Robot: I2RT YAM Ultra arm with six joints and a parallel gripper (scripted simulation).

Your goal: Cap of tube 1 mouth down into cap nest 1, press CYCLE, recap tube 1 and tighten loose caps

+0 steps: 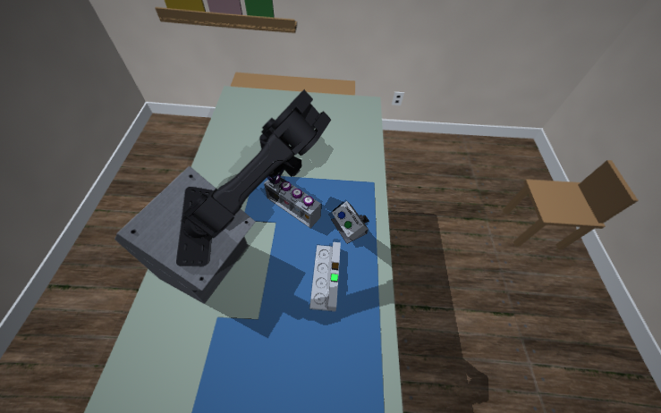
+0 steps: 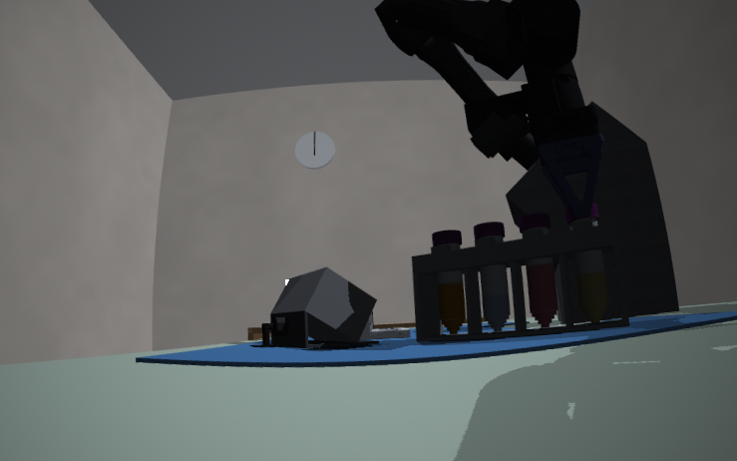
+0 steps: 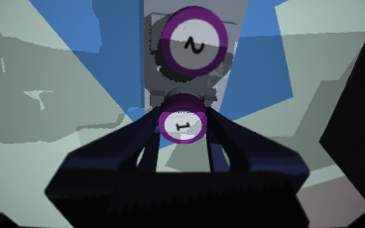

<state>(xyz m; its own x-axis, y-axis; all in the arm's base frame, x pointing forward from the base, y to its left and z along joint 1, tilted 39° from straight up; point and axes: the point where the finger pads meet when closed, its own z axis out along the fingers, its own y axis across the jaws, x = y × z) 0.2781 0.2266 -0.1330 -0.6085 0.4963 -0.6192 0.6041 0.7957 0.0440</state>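
Now: the threaded neck of tube 1 right at my hand. The rest, counted from my hand: green ready key: 22 cm to the right, 22 cm ahead, 5 cm below; then key desk: 22 cm ahead, 20 cm to the right, 6 cm below; then blue cycle key: 21 cm ahead, 17 cm to the right, 5 cm below.
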